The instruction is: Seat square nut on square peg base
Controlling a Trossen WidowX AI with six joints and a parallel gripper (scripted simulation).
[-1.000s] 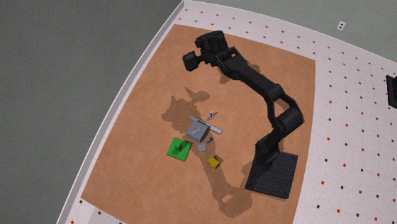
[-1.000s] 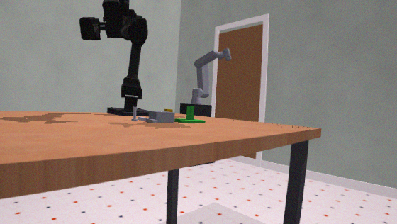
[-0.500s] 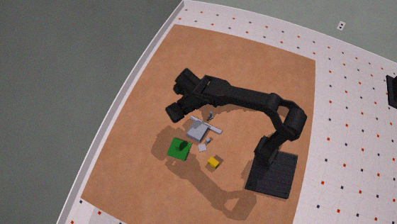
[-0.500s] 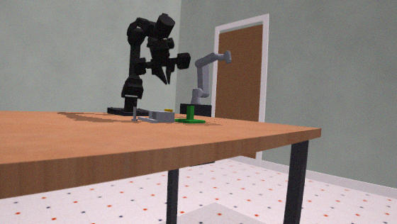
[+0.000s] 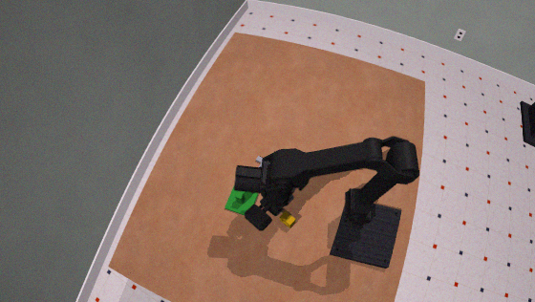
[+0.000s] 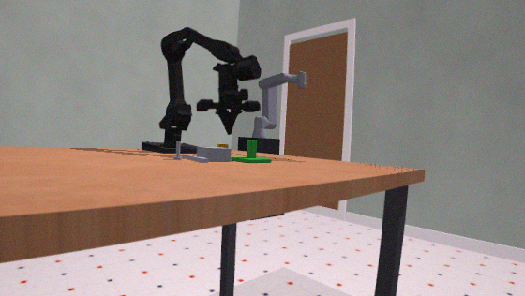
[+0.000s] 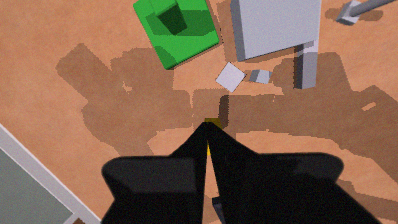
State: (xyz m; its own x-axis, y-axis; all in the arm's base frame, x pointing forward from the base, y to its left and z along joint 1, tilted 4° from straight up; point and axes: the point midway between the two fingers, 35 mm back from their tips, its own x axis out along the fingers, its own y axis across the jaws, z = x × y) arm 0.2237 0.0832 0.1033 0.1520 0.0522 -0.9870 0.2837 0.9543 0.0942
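My gripper is now 10 cm above the grey square plate, 4 cm to the left of it and 3 cm short of it. The rest, counted from my hand: grey pin 18 cm to the right, 9 cm below, 6 cm ahead; then grey block 9 cm to the right, 9 cm below, 8 cm ahead.
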